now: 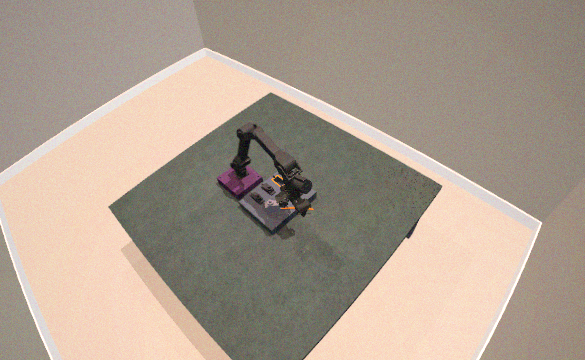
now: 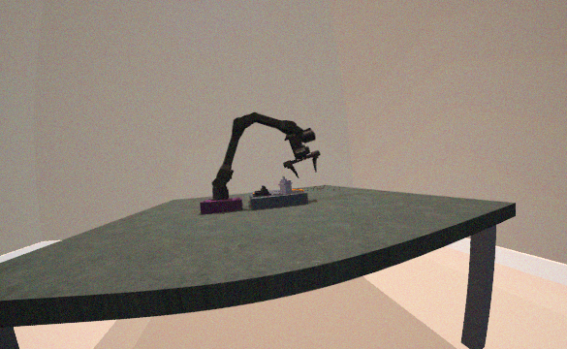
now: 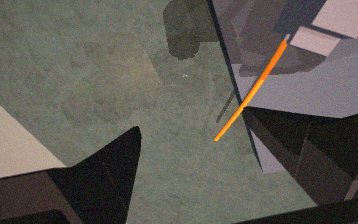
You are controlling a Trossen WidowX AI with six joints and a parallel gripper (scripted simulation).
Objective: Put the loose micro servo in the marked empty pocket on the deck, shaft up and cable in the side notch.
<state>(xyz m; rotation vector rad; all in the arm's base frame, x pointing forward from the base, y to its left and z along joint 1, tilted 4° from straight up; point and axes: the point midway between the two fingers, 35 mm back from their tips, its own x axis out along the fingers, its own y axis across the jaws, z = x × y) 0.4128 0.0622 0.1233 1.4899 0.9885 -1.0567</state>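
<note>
The grey deck is 130 mm behind my gripper tip and 100 mm below it.
</note>
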